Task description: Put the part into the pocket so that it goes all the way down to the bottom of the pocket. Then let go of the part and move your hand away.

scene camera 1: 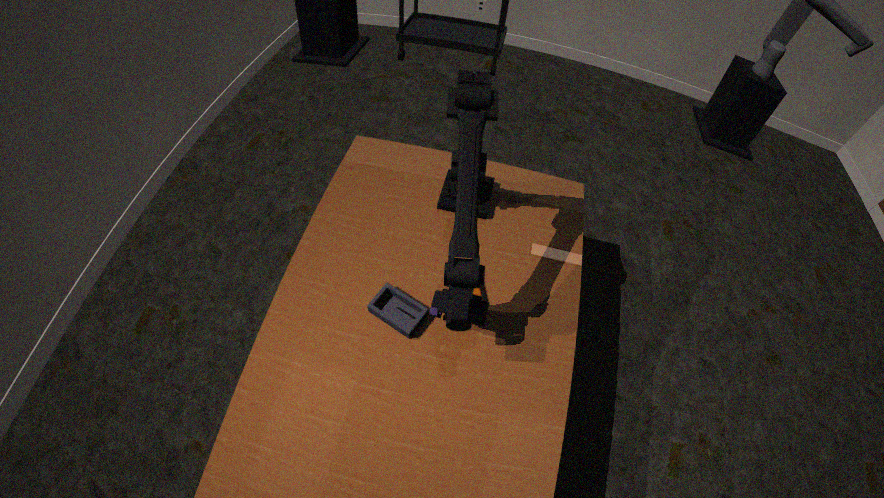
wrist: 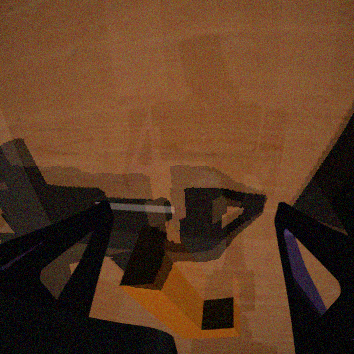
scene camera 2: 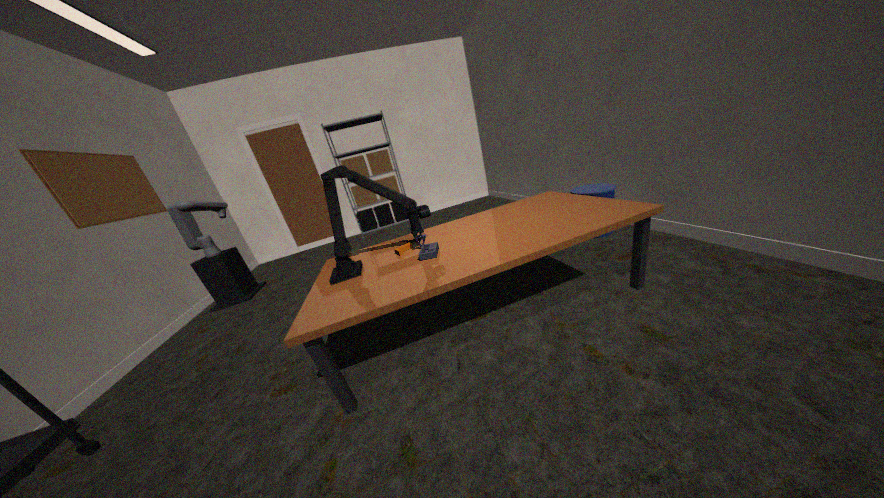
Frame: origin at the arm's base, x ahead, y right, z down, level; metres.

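Seen in the pictures: gripper, between the fingertips: (wrist: 191, 210) (scene camera 2: 421, 244); arm's base, origin of its link: (scene camera 2: 346, 269).
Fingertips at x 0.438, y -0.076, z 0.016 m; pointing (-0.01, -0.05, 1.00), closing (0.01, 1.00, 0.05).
Note:
Offsets run from my fingertips to a thing's middle. Level surfaces: height alone.
The orange part @[dx -0.101, dy -0.002, dz -0.003 m] (scene camera 2: 403, 249) (wrist: 176, 315) lies on the table, with dark openings near its ends. In scene camera 1 a bit of its orange shows beside the wrist, and the arm hides the rest. The grey block with the rectangular pocket @[dx +0.020, dy +0.163, dz -0.006 m] (scene camera 1: 400, 313) (scene camera 2: 428, 251) lies beside the gripper; its pocket has a slot in the floor and no part in it. My gripper (scene camera 2: 420, 240) (wrist: 191, 210) is open and empty, above the table. In the wrist view the part shows low in the picture, between the two fingers and below the line of their tips.
The table @[dz +0.012 m] (scene camera 1: 346, 402) (scene camera 2: 525, 228) carries the arm's base (scene camera 1: 448, 199) (scene camera 2: 345, 272) near one end. Dark arm shadows fall across the wood around the part. A pale strip (scene camera 1: 541, 250) (wrist: 140, 207) shows on the table. A dark shape stands at the wrist view's right edge.

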